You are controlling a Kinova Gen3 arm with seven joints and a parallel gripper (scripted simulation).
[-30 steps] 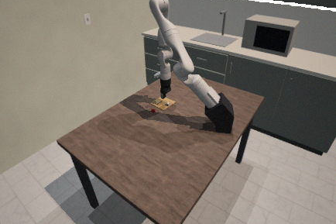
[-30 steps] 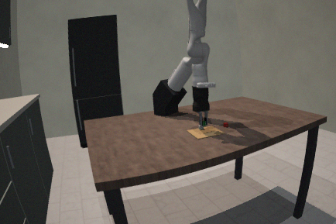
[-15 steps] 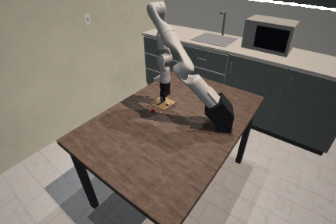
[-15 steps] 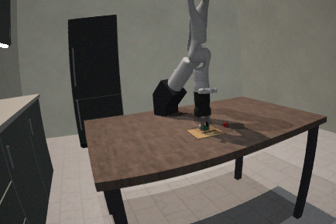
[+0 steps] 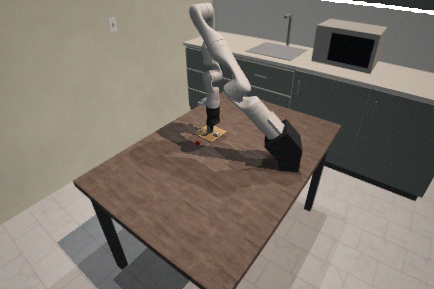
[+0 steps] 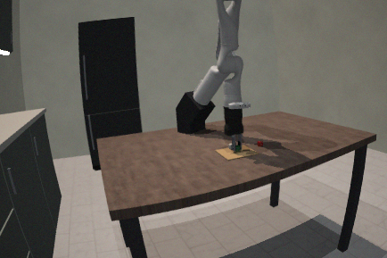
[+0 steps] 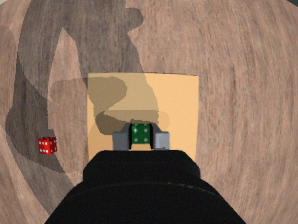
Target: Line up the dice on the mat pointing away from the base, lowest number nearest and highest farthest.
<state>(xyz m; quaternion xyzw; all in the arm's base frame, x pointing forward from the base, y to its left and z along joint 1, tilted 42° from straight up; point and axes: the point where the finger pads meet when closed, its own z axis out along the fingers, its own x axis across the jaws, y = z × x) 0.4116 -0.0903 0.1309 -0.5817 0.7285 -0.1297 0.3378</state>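
Now: hand 1 cm above the green die. The rest, counted from my hand: red die: 13 cm to the left, 2 cm below; then white die: 5 cm behind, 1 cm to the left, 1 cm below; then tan mat: 3 cm below.
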